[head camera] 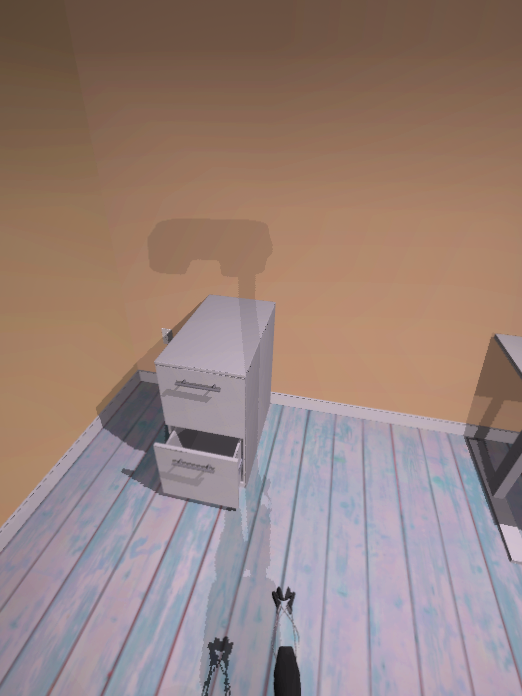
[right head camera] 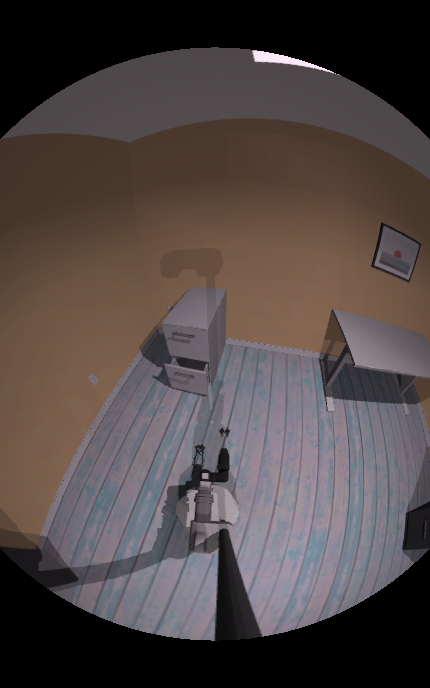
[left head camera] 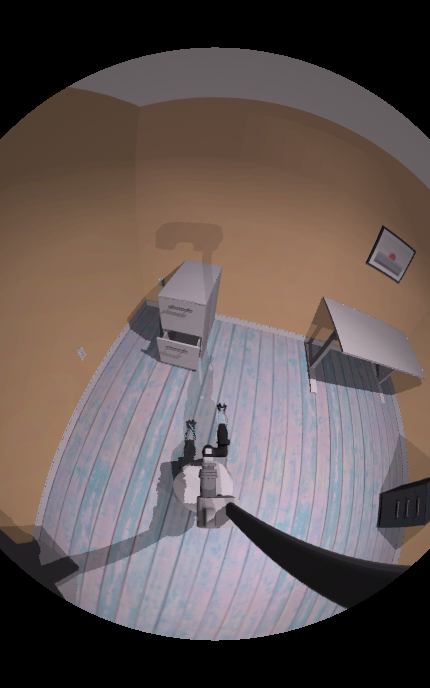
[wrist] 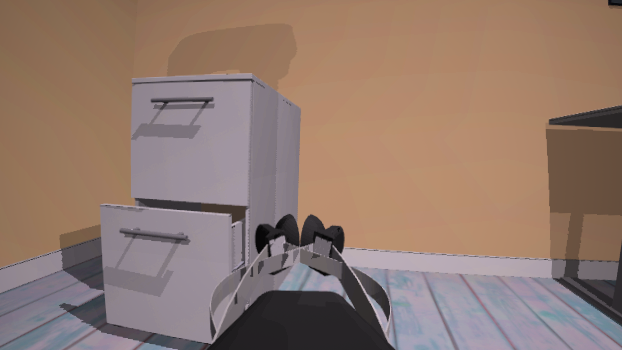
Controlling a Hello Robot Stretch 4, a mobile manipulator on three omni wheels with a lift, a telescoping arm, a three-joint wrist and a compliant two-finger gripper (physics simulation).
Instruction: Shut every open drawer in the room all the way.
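Frame: origin at the robot's base, x ahead, y left, z up, level; metres.
Seen in the pictures: gripper, between the fingertips: (head camera: pixel 283 586) (right head camera: pixel 224 427) (left head camera: pixel 221 402) (wrist: pixel 299 233).
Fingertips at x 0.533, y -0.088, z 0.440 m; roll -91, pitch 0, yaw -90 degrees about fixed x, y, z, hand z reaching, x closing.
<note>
Offsets run from my fingertips to a thing's top centre. "*": to the spot under its first point. Level surfaces: height alone.
A white two-drawer cabinet (head camera: pixel 219 331) (left head camera: pixel 192 279) (right head camera: pixel 195 306) (wrist: pixel 265 150) stands near the room corner. Its lower drawer @[* 0.537 m ahead, 0.357 m left, 0.358 m down] (head camera: pixel 196 491) (left head camera: pixel 177 359) (right head camera: pixel 185 384) (wrist: pixel 165 310) is pulled partly out, with its open top showing. Its upper drawer @[* 0.653 m ahead, 0.307 m left, 0.029 m up] (head camera: pixel 205 413) (left head camera: pixel 182 324) (right head camera: pixel 185 350) (wrist: pixel 190 170) sits flush. My gripper (head camera: pixel 283 597) (left head camera: pixel 221 407) (right head camera: pixel 224 432) (wrist: pixel 299 233) is shut and empty, in front of the cabinet and to the right of the lower drawer, apart from it. A dark cabinet with handles (left head camera: pixel 403 507) (right head camera: pixel 415 530) is at the right; whether its drawers are fully shut I cannot tell.
A table @[0.253 m up] (left head camera: pixel 372 334) (right head camera: pixel 382 345) stands to the right; part of it shows in the head view (head camera: pixel 514 345). A brown wall (head camera: pixel 365 281) is behind the white cabinet, and another is to its left. The robot's round base (left head camera: pixel 223 476) (right head camera: pixel 228 507) is on the plank floor.
</note>
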